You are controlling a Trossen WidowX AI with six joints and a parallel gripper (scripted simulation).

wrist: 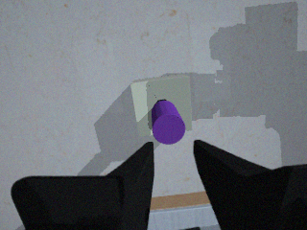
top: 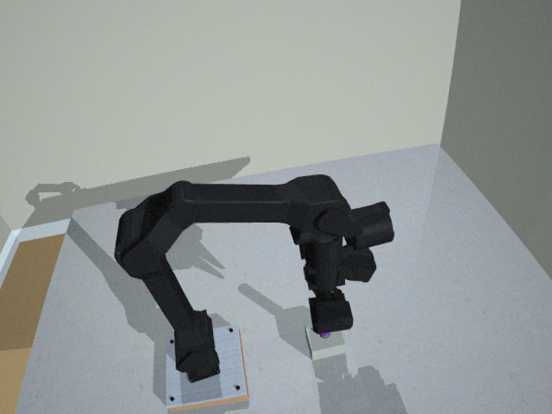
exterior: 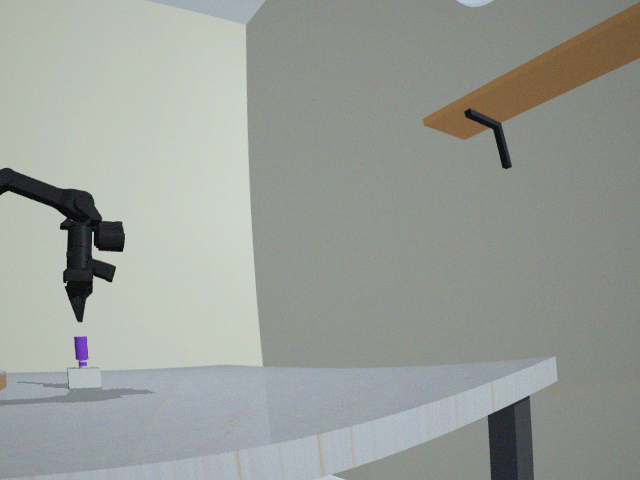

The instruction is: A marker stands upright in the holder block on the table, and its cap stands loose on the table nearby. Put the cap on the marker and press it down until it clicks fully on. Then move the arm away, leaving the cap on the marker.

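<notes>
Right now the purple cap is 60 mm below my gripper tip. The rest, counted from my gripper tip: pale holder block: 120 mm below.
</notes>
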